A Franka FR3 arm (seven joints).
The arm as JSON. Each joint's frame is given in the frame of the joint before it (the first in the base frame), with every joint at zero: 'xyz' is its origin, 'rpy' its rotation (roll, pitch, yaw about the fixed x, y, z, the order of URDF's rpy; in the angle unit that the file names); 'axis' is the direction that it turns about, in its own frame. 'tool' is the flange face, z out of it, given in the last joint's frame.
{
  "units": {
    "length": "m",
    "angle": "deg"
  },
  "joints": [
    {
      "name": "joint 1",
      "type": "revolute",
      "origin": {
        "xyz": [
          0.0,
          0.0,
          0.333
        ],
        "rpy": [
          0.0,
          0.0,
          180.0
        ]
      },
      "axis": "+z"
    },
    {
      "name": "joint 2",
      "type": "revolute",
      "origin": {
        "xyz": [
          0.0,
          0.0,
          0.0
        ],
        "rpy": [
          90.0,
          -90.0,
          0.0
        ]
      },
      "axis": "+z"
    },
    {
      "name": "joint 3",
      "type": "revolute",
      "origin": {
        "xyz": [
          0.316,
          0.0,
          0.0
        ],
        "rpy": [
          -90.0,
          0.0,
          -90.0
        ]
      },
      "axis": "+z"
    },
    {
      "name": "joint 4",
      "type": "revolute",
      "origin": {
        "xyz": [
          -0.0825,
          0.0,
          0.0
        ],
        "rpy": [
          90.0,
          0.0,
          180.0
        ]
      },
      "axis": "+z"
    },
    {
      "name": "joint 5",
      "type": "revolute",
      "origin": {
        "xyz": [
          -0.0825,
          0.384,
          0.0
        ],
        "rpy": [
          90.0,
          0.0,
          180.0
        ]
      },
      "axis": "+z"
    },
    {
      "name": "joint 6",
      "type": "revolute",
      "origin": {
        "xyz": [
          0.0,
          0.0,
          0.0
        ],
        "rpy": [
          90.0,
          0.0,
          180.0
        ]
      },
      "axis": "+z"
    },
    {
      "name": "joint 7",
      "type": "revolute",
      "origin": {
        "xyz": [
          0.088,
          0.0,
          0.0
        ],
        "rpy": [
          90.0,
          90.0,
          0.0
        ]
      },
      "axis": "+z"
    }
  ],
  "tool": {
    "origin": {
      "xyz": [
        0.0,
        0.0,
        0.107
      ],
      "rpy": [
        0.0,
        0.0,
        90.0
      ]
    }
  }
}
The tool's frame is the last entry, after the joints.
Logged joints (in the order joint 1, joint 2, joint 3, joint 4, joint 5, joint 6, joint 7), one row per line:
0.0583 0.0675 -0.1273 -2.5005 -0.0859 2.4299 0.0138
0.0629 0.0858 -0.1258 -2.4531 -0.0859 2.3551 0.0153
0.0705 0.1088 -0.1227 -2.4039 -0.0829 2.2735 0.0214
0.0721 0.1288 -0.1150 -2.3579 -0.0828 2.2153 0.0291
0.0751 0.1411 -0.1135 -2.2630 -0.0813 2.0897 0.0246
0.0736 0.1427 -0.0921 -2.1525 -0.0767 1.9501 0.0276
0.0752 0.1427 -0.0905 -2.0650 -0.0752 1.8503 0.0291
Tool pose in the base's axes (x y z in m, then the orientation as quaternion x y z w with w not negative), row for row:
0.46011 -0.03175 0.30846 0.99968 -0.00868 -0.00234 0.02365
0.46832 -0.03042 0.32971 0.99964 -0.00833 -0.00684 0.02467
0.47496 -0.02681 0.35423 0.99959 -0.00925 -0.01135 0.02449
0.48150 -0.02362 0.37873 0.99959 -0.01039 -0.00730 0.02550
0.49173 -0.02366 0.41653 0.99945 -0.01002 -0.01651 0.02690
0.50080 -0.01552 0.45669 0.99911 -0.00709 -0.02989 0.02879
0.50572 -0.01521 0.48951 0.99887 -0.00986 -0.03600 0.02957
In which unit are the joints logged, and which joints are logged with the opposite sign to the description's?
The joints are logged in radians. Opposite sign: joint 2.
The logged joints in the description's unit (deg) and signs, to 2 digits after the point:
3.34 -3.87 -7.29 -143.27 -4.92 139.22 0.79
3.60 -4.92 -7.21 -140.55 -4.92 134.94 0.88
4.04 -6.23 -7.03 -137.73 -4.75 130.26 1.23
4.13 -7.38 -6.59 -135.10 -4.74 126.93 1.67
4.30 -8.08 -6.50 -129.66 -4.66 119.73 1.41
4.22 -8.18 -5.28 -123.33 -4.39 111.73 1.58
4.31 -8.18 -5.19 -118.32 -4.31 106.01 1.67

